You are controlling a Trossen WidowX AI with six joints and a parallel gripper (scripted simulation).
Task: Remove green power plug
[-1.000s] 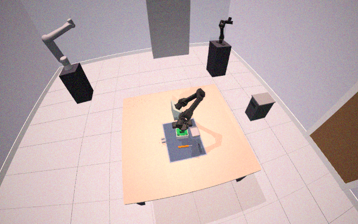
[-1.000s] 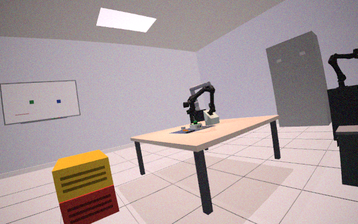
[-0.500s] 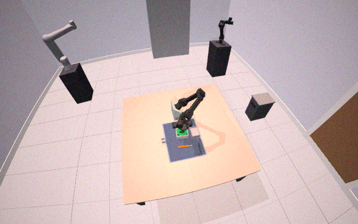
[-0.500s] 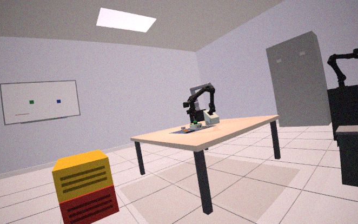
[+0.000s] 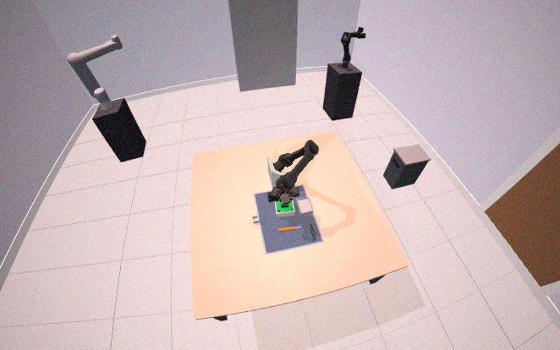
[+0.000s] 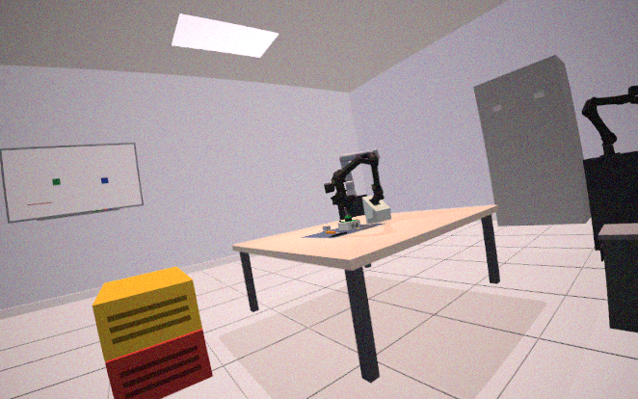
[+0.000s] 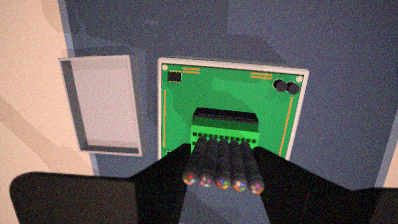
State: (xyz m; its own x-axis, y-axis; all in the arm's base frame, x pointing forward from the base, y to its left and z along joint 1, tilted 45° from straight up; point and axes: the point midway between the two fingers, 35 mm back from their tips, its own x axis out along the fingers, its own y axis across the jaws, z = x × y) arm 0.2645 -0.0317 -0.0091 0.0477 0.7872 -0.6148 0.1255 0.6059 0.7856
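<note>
Right now the green power plug is 20 mm below my gripper tip. Round my gripper tip: blue mat 50 mm ahead, 110 mm below.
</note>
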